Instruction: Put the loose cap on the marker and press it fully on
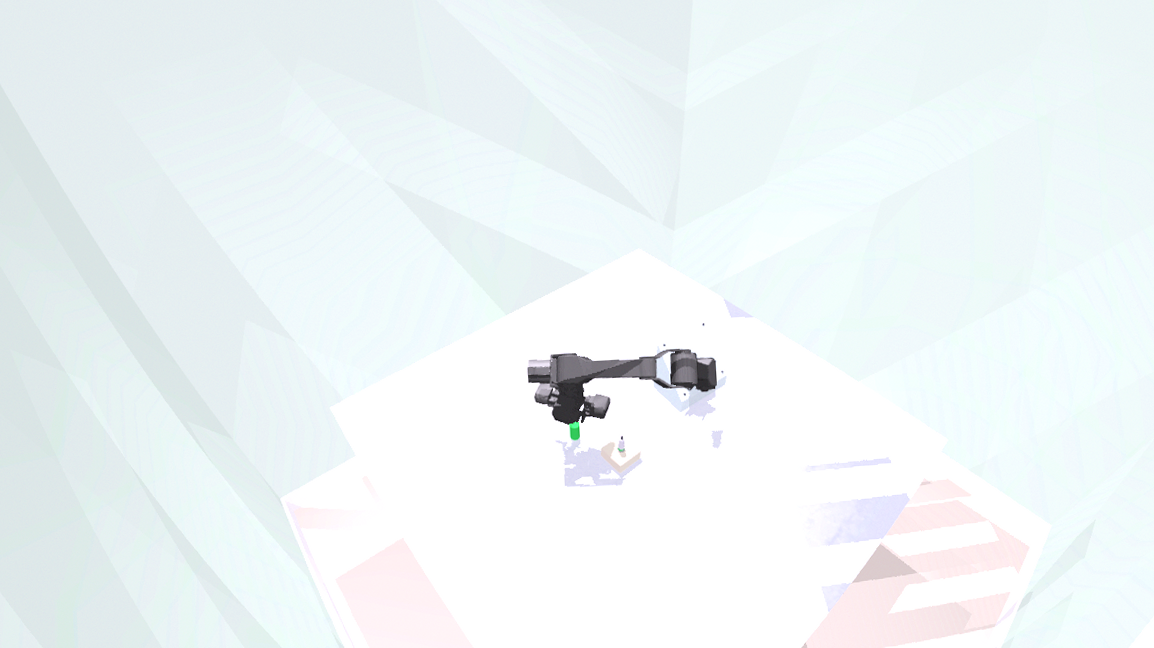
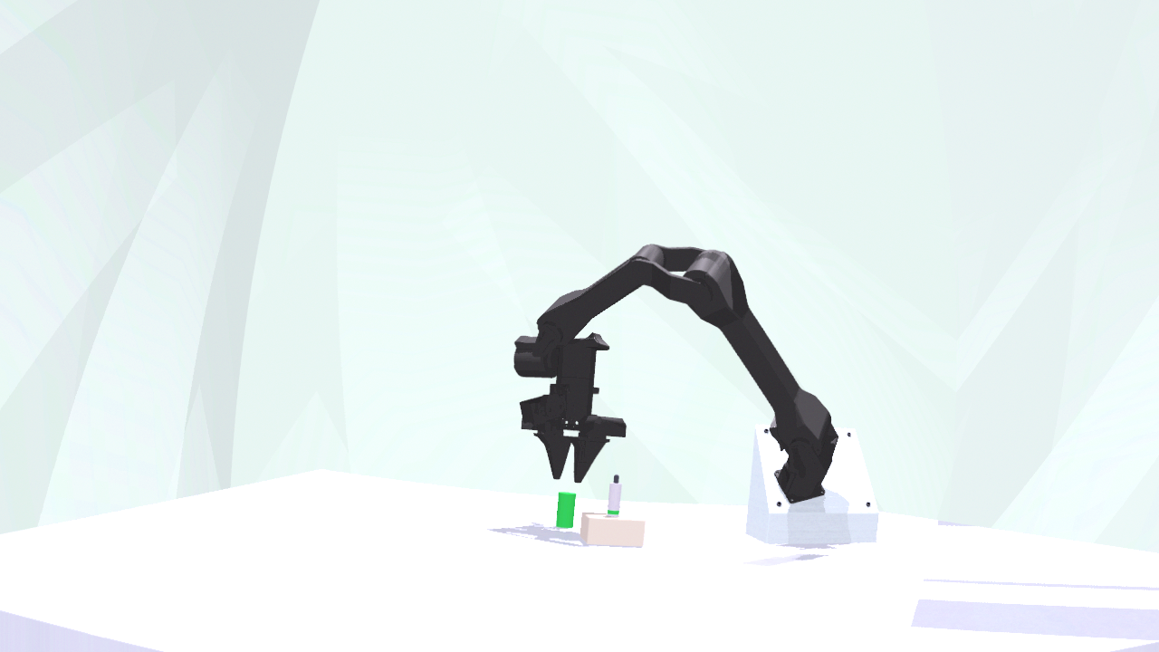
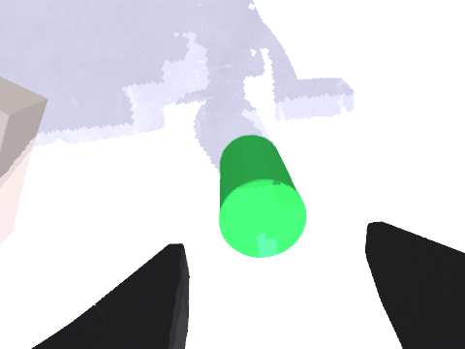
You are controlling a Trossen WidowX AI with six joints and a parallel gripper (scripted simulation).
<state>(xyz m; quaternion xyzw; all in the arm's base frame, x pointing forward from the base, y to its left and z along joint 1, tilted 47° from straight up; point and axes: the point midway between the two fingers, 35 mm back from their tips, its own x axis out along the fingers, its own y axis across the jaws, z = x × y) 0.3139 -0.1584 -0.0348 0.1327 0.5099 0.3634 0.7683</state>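
Right now my gripper tip is 4 cm above the green cap. The rest, counted from my gripper tip: marker: 4 cm behind, 14 cm to the left, 1 cm below; then beige holder block: 4 cm behind, 14 cm to the left, 5 cm below.
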